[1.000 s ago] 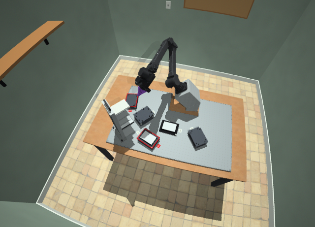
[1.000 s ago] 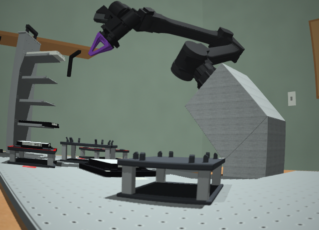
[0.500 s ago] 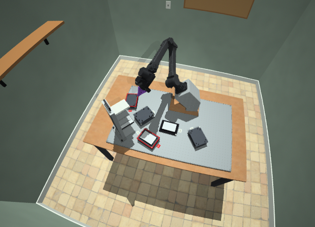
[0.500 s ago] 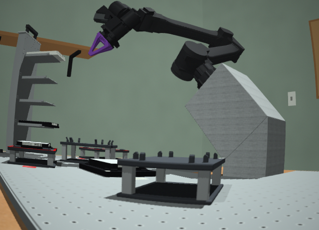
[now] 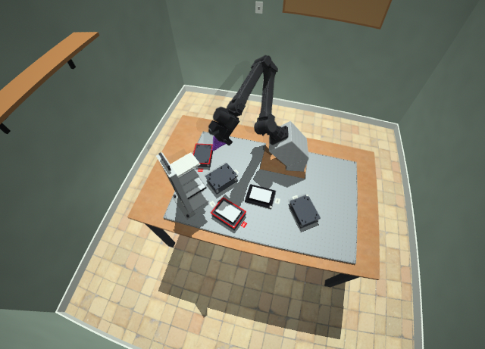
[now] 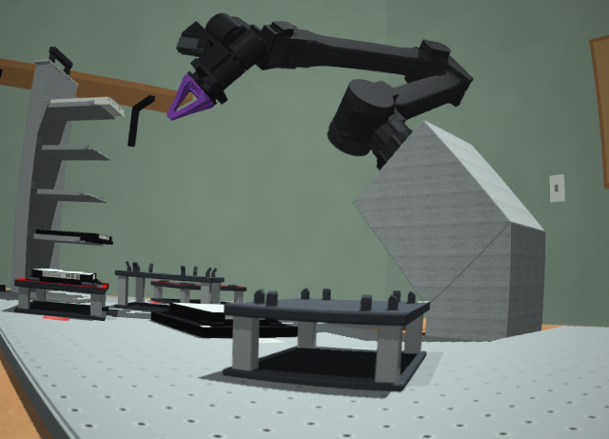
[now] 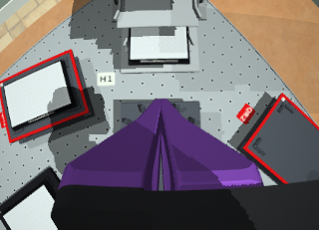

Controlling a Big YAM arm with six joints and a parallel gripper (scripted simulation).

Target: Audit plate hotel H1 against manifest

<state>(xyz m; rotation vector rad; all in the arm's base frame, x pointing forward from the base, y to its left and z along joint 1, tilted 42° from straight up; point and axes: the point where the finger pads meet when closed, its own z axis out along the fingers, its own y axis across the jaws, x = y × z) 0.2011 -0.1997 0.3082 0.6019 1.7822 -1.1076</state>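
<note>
The flat black nest lies 90 mm ahead of my hand, 260 mm to the left of it and 320 mm below it. From my hand the other things lie so: plate hotel H1: 160 mm ahead, 190 mm to the right, 120 mm below; then white well plate: 110 mm ahead, 130 mm to the right, 20 mm above; then regrip nest: 10 mm behind, 20 mm to the left, 270 mm below.
</note>
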